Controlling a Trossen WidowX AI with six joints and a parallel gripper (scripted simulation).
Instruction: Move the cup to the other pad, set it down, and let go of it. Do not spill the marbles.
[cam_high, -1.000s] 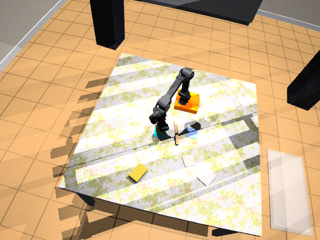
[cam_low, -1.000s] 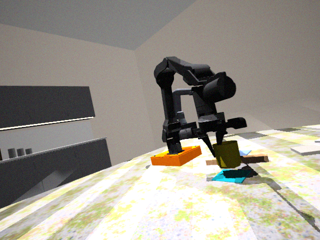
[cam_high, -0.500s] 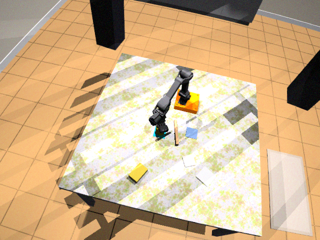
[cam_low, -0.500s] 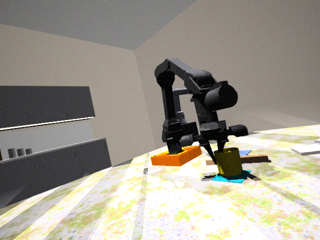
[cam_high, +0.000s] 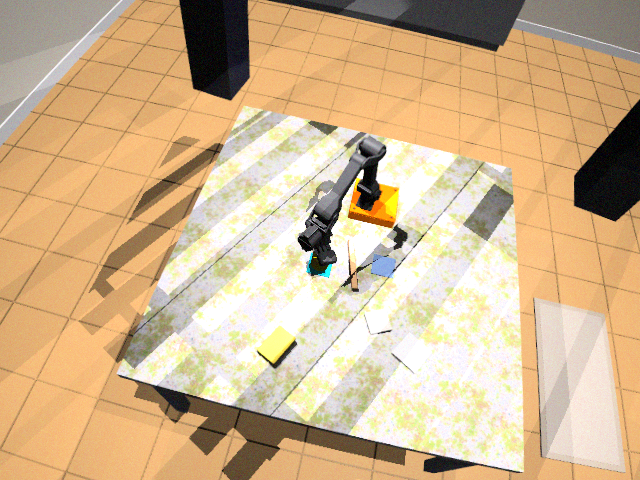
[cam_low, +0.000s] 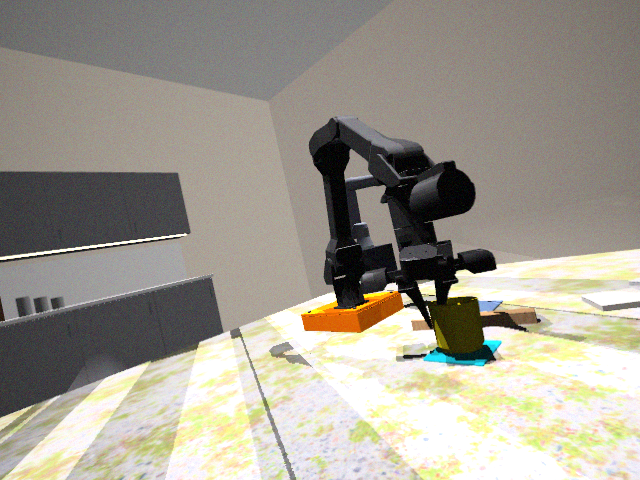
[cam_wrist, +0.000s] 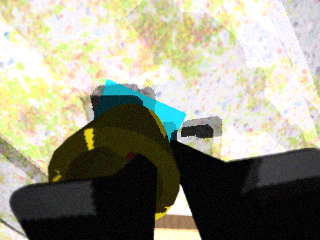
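The yellow cup is 2 cm to the left of my gripper tip and 2 cm ahead of it. Round my gripper tip: red marble (3 cm to the left, 2 cm below, 1 cm ahead); then wooden bar (13 cm to the left, 4 cm below, 3 cm behind); then cyan pad (5 cm below, 2 cm to the left, 2 cm ahead).
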